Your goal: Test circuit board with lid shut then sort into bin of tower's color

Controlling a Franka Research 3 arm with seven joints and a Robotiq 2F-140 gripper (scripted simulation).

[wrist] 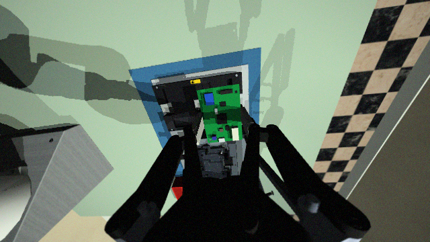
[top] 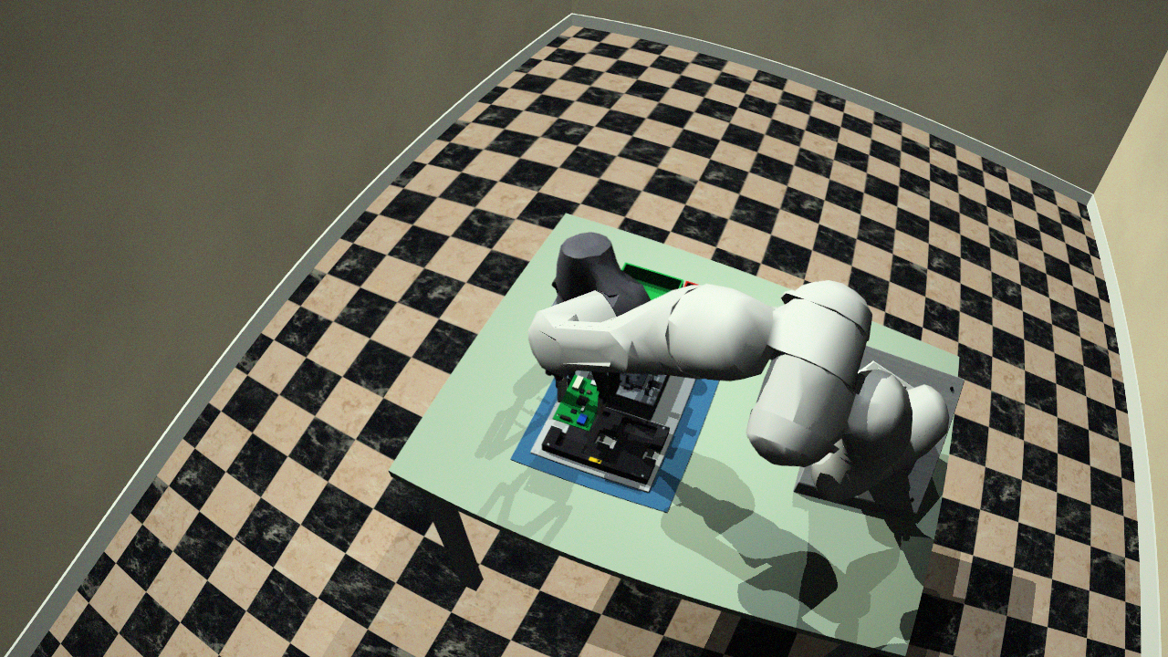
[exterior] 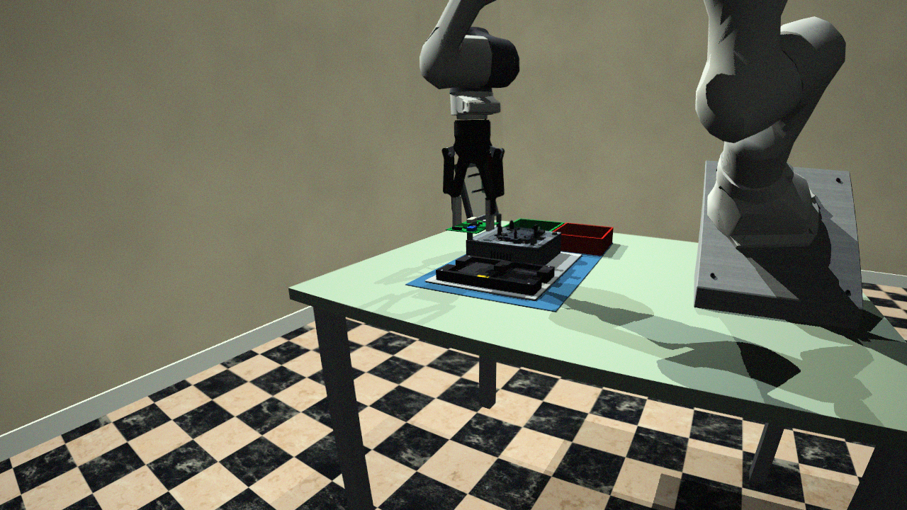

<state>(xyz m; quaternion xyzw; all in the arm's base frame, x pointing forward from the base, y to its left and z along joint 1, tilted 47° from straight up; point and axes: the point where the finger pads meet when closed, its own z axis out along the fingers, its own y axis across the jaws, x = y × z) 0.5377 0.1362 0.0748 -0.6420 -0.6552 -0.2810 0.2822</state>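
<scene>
Right now my hand is 4 cm past the tester plate, 16 cm to the left of it and 7 cm above it. Also, from my hand: green circuit board (2 cm below); then tester lid (8 cm ahead, 17 cm to the right, 5 cm above); then green bin (37 cm to the right, 12 cm below).
</scene>
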